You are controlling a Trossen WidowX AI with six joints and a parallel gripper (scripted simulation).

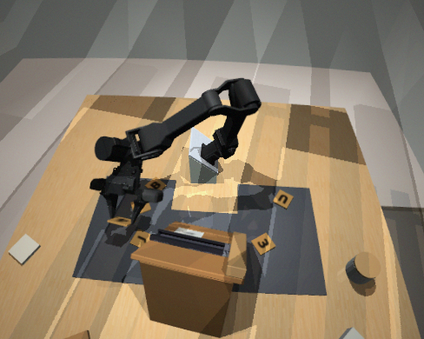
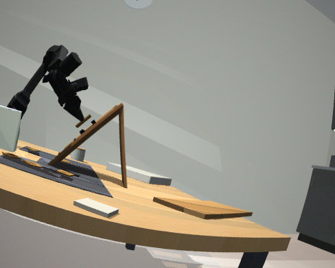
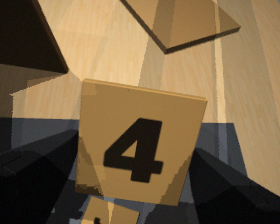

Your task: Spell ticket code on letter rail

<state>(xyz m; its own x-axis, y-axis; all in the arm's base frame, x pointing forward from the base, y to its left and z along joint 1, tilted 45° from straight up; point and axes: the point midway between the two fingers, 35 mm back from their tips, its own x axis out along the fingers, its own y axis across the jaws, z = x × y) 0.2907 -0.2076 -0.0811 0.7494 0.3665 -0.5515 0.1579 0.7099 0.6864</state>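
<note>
Now: gripper tip 17 cm to the right of the white ticket, 9 cm above it and 2 cm past it. From my gripper tip the other things lie so: tile marked 4: right at my gripper tip; then q tile: 18 cm below, 15 cm behind, 2 cm to the right; then dark mat: 21 cm to the left, 18 cm below, 11 cm behind.
</note>
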